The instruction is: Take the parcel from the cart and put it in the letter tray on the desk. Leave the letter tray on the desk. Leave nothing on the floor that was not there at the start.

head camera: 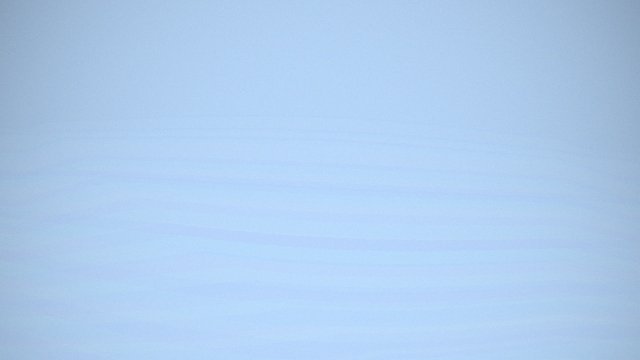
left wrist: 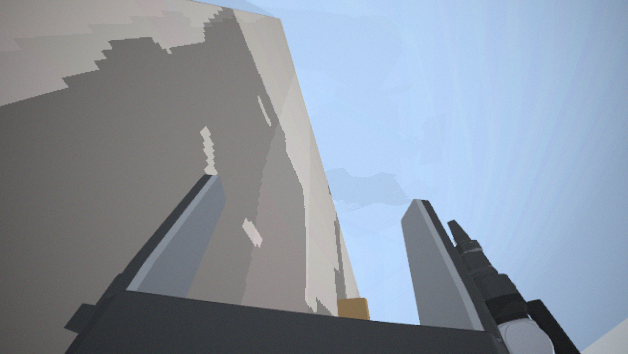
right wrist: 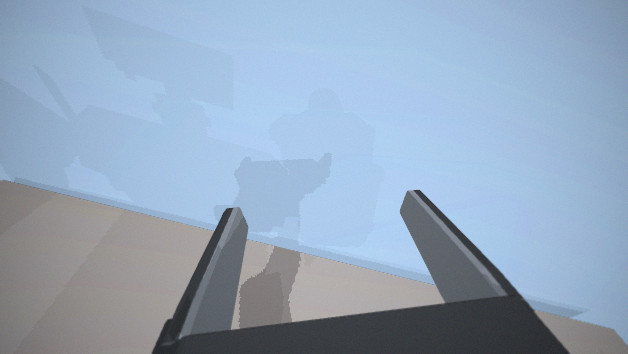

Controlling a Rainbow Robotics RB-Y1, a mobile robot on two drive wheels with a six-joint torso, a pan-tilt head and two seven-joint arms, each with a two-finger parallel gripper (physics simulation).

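Frame: origin at the robot's base, x ahead, y left, z up, level; centimetres.
Where they show: left gripper, fingertip midpoint: point(left wrist: 315, 199); right gripper, fingertip midpoint: point(left wrist: 453, 229) point(right wrist: 325, 208).
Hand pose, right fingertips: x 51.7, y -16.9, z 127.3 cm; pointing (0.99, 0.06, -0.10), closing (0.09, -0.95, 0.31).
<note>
After its pixels a point has its place.
My left gripper point(left wrist: 315, 199) @(x 24.4, y 33.1, z 101.8 cm) is open, with nothing between its fingers. A large pale grey-beige surface point(left wrist: 165, 100) @(x 27.5, y 39.1, z 95.1 cm) with dark shadows fills the left of the left wrist view, beyond the left finger. A small part of an orange-yellow thing point(left wrist: 353, 308) @(x 31.9, y -9.1, z 98.5 cm) shows above the gripper's palm; what it is I cannot tell. My right gripper point(right wrist: 325, 208) @(x 51.7, y -16.9, z 127.3 cm) is open and empty, with a beige surface point(right wrist: 90, 250) @(x 59.6, y 15.6, z 95.1 cm) below it. I cannot tell whether these surfaces are desk or cart. I cannot make out the parcel or the letter tray in any view.
A dark jointed part point(left wrist: 500, 280) with a pale rounded piece stands right of the left gripper's fingers. The head view shows a pale blue, faintly banded expanse. Shadows fall on the blue area and the beige surface in the right wrist view.
</note>
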